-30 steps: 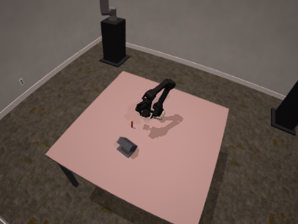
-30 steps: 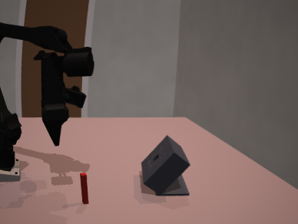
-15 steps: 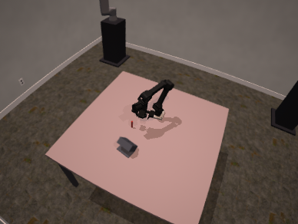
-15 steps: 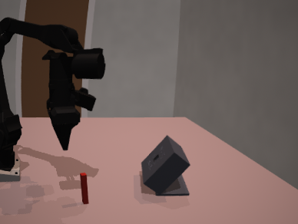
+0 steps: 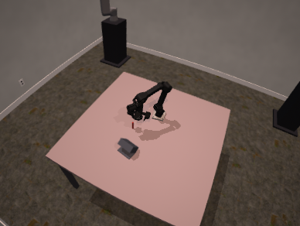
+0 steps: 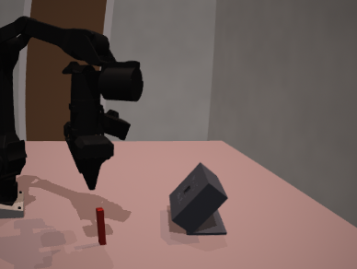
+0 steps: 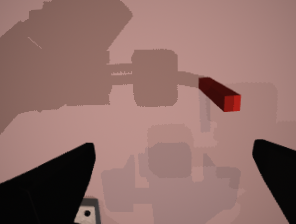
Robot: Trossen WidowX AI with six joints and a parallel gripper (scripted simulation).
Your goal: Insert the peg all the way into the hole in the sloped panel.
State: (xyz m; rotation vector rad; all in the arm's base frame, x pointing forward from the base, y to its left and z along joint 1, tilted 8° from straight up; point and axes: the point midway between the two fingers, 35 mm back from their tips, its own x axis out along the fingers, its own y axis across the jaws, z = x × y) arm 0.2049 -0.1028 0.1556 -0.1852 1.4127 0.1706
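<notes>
The red peg is 2 cm ahead of my hand, 4 cm to the right of it and 11 cm below it. Also, from my hand: grey base plate 26 cm ahead, 3 cm to the left, 15 cm below.
</notes>
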